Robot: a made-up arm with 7 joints. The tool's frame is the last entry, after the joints. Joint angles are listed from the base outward.
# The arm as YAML. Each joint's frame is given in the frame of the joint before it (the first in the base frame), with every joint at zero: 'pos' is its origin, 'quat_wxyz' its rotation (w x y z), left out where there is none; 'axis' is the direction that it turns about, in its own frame. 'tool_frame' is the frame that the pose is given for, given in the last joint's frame.
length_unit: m
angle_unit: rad
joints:
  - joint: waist
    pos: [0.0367, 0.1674, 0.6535]
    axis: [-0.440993, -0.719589, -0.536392]
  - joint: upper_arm
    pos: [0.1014, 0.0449, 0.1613]
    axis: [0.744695, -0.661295, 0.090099]
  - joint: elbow
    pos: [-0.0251, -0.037, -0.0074]
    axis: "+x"
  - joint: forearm
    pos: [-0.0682, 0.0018, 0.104]
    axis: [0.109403, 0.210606, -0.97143]
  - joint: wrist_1
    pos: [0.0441, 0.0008, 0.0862]
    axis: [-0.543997, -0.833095, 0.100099]
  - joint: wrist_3
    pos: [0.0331, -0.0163, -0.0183]
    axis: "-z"
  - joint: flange
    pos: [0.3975, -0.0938, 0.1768]
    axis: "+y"
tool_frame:
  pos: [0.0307, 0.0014, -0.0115]
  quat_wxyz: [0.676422, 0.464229, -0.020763, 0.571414]
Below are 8 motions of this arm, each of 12 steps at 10 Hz.
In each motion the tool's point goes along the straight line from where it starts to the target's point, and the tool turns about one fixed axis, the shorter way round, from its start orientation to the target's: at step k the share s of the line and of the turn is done. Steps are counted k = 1, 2, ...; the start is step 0. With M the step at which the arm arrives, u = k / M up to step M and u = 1 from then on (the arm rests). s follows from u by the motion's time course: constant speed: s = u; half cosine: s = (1 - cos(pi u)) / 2; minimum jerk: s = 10 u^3 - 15 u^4 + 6 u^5.
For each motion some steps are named. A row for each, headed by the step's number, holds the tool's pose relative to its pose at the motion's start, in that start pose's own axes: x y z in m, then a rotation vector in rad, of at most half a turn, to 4 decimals.
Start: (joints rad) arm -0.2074 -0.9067 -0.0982 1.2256 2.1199 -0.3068 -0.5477
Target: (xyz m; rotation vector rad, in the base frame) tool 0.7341 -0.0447 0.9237 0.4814 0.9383 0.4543
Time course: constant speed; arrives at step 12
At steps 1, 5, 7, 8, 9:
1: -0.0084 -0.0024 -0.0526 0.1144 -0.1250 -0.0145
5: -0.0422 -0.0118 -0.2630 0.5720 -0.6250 -0.0724
7: -0.0591 -0.0166 -0.3682 0.8008 -0.8750 -0.1014
8: -0.0676 -0.0190 -0.4208 0.9152 -1.0000 -0.1159
9: -0.0760 -0.0213 -0.4735 1.0295 -1.1250 -0.1304

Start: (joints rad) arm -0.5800 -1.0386 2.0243 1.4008 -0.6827 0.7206 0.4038
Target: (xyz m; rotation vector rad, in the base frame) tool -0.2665 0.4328 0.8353 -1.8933 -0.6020 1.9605
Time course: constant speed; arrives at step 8
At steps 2, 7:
2: 0.0310 -0.0785 -0.0338 -0.0580 0.1753 -0.0804
7: 0.1085 -0.2747 -0.1184 -0.2031 0.6136 -0.2815

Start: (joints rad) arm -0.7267 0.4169 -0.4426 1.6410 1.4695 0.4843 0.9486
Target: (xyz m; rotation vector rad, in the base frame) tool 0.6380 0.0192 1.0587 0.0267 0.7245 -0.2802
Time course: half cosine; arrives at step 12
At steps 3, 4, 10, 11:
3: 0.0316 0.0033 -0.0386 -0.0864 0.0963 -0.0255
4: 0.0539 0.0057 -0.0659 -0.1476 0.1644 -0.0436
10: 0.2012 0.0212 -0.2458 -0.5507 0.6136 -0.1627
11: 0.2120 0.0223 -0.2590 -0.5802 0.6465 -0.1715

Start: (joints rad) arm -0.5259 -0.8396 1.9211 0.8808 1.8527 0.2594 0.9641
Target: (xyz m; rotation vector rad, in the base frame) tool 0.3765 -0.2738 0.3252 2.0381 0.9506 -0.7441
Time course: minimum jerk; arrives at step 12
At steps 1, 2, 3, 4, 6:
1: 0.0010 -0.0026 -0.0009 0.0037 0.0015 -0.0023
2: 0.0068 -0.0181 -0.0062 0.0261 0.0106 -0.0163
3: 0.0199 -0.0528 -0.0182 0.0760 0.0309 -0.0476
4: 0.0403 -0.1071 -0.0368 0.1541 0.0627 -0.0965
6: 0.0960 -0.2553 -0.0877 0.3670 0.1494 -0.2299

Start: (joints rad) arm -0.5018 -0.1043 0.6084 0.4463 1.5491 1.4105 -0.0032
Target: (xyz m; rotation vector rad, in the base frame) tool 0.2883 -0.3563 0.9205 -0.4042 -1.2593 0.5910
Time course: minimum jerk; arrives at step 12
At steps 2, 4, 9, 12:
2: -0.0039 -0.0040 -0.0088 -0.0126 -0.0012 0.0270
4: -0.0229 -0.0239 -0.0521 -0.0743 -0.0070 0.1598
9: -0.0976 -0.1020 -0.2227 -0.3172 -0.0300 0.6827
12: -0.1089 -0.1137 -0.2484 -0.3539 -0.0335 0.7615

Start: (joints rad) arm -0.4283 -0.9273 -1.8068 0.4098 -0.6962 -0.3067 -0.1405
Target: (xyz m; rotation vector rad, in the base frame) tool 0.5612 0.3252 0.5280 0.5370 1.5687 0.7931
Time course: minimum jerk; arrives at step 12
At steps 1, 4, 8, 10, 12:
1: 0.0003 -0.0003 0.0000 0.0027 -0.0008 0.0029
4: 0.0118 -0.0124 0.0005 0.1106 -0.0324 0.1183
8: 0.0443 -0.0467 0.0020 0.4163 -0.1219 0.4454
10: 0.0540 -0.0571 0.0024 0.5081 -0.1488 0.5437
12: 0.0560 -0.0592 0.0025 0.5268 -0.1543 0.5637

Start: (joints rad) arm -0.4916 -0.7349 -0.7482 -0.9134 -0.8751 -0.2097 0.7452
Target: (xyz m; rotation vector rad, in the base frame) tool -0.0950 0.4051 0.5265 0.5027 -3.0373 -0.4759
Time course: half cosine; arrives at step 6
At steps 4, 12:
4: 0.1091 -0.0572 -0.1431 -0.4719 0.3557 -0.5462
12: 0.1455 -0.0762 -0.1909 -0.6291 0.4743 -0.7283

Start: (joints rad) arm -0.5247 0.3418 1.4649 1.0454 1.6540 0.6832 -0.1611
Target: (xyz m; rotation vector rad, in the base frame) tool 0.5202 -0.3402 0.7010 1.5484 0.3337 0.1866
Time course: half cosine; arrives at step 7
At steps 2, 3, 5, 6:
2: 0.0561 0.0241 -0.0271 0.0822 0.1303 -0.0699
3: 0.1158 0.0499 -0.0561 0.1698 0.2690 -0.1443
5: 0.2418 0.1041 -0.1170 0.3546 0.5618 -0.3013
6: 0.2831 0.1219 -0.1370 0.4152 0.6578 -0.3528

